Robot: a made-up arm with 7 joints.
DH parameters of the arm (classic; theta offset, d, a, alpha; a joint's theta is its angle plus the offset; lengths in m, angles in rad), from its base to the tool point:
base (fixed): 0.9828 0 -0.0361 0
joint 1: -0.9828 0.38 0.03 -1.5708
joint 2: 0 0.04 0.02 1.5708
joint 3: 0 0.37 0.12 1.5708
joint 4: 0 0 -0.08 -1.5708
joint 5: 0 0.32 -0.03 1.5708
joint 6: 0 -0.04 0.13 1.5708
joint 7: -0.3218 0 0.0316 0
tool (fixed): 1.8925 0.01 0 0
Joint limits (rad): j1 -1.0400..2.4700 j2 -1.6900..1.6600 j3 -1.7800..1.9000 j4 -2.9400..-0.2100 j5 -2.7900..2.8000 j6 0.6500..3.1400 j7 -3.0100..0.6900
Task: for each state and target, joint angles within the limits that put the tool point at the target. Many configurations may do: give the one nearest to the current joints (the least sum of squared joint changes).
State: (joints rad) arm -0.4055 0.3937 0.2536 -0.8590 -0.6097 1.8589 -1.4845
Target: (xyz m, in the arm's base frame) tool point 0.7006 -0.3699 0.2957
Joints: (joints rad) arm -0.6109 0.8552 0.0335 -1.3772 -0.7202 1.7042 -1.5159
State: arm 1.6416 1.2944 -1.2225 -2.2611 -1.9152 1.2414 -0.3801
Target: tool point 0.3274 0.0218 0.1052
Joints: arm 1.4552 1.5046 -0.9127 -2.3938 -1.8724 1.3729 -0.3709
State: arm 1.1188 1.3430 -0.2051 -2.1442 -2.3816 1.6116 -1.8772
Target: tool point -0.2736 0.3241 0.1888
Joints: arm 1.5993 0.6714 0.5169 -2.3876 -2.2379 1.8480 -1.9354
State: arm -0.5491 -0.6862 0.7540 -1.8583 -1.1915 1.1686 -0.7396
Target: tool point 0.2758 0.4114 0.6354
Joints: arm -0.3985 -0.6808 1.1725 -2.0846 -1.1366 1.2532 -0.7492
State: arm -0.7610 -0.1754 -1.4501 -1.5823 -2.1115 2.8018 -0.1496
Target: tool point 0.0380 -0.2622 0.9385
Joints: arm -0.5678 -0.6551 -0.7713 -1.4998 -1.9427 3.1287 -0.1213
